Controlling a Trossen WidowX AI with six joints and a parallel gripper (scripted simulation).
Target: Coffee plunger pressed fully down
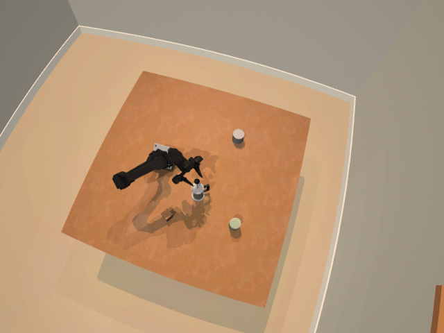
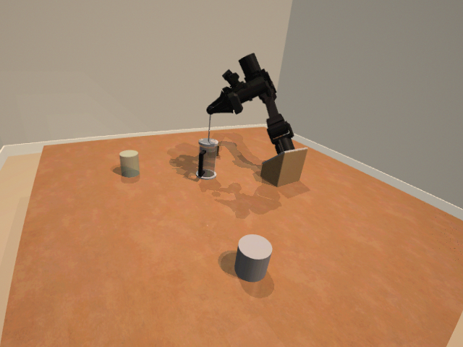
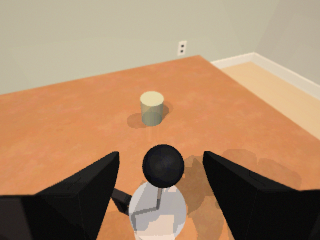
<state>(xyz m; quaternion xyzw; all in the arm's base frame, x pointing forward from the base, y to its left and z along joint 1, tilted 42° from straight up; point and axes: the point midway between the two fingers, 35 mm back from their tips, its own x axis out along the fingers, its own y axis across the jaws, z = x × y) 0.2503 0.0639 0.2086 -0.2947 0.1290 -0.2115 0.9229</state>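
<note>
The glass coffee press is 10 mm to the left of my gripper tip and 130 mm below it. From my gripper tip the other things lie so: small brown box: 110 mm behind, 190 mm to the right, 220 mm below; then grey cylinder: 60 mm ahead, 450 mm to the left, 210 mm below.
</note>
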